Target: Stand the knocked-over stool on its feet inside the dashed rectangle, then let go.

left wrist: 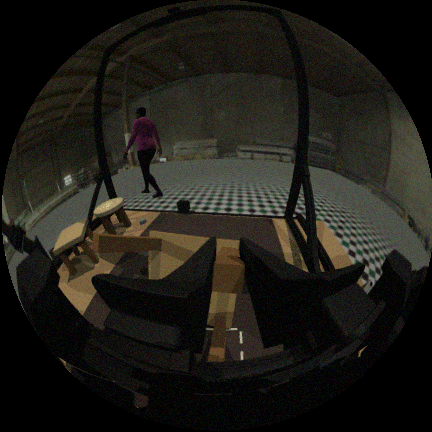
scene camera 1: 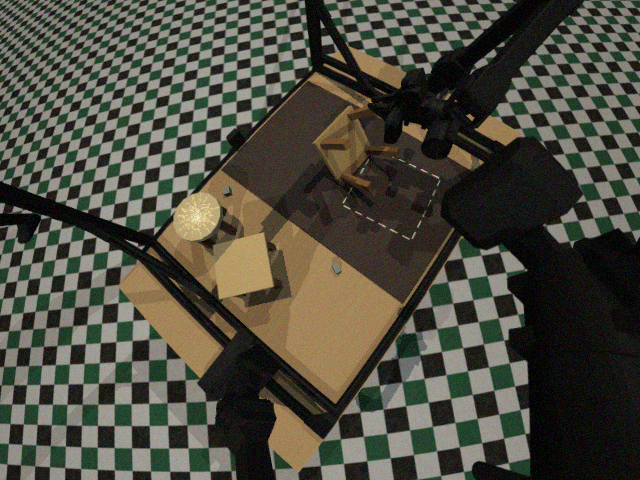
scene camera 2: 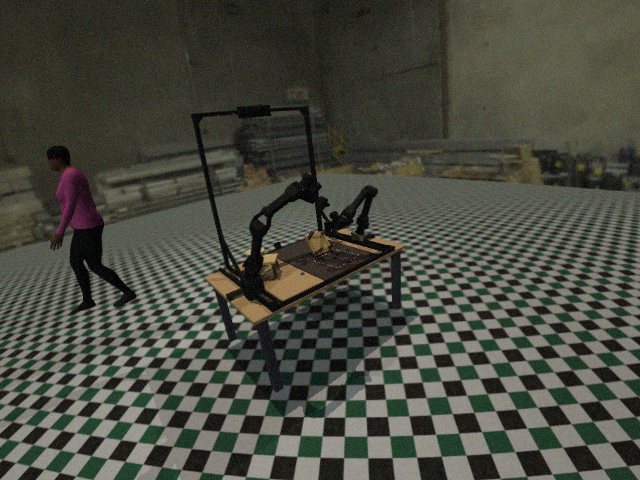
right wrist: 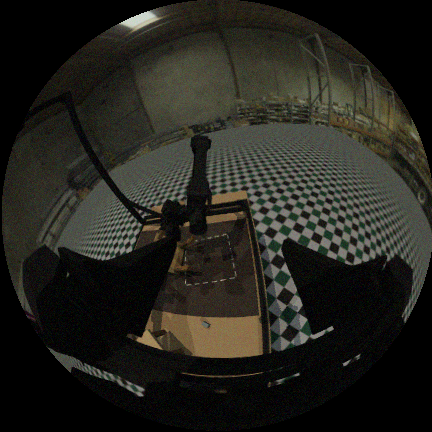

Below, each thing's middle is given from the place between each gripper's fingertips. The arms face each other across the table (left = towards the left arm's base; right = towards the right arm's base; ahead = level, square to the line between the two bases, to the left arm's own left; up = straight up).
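My left hand is 25 cm past the round wooden stool (scene camera 1: 197,218), and it is also 14 cm above the stool and 46 cm to the left of it.
As for my right hand, it is 390 mm above the stool, 180 mm to the left of it and 540 mm past it.
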